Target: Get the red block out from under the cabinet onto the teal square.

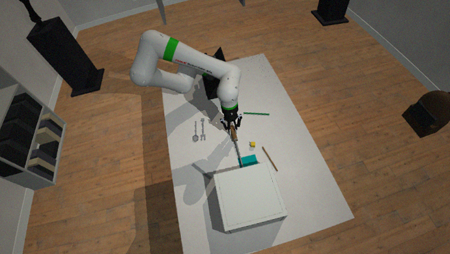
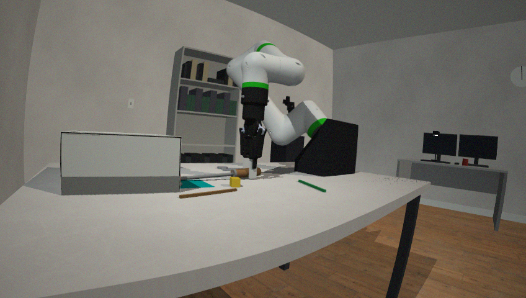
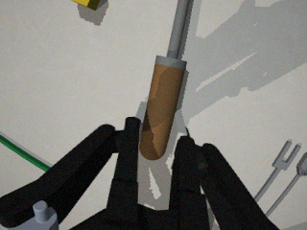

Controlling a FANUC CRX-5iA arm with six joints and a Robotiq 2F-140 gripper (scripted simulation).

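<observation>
Right now the tool is 140 mm ahead of my hand, 40 mm to the left of it and 20 mm below it. From my hand the other things lie so: green stick 110 mm behind, 190 mm to the left, 30 mm below; teal square 230 mm ahead, 40 mm to the left, 40 mm below; yellow cube 120 mm ahead, 100 mm to the left, 20 mm below.
</observation>
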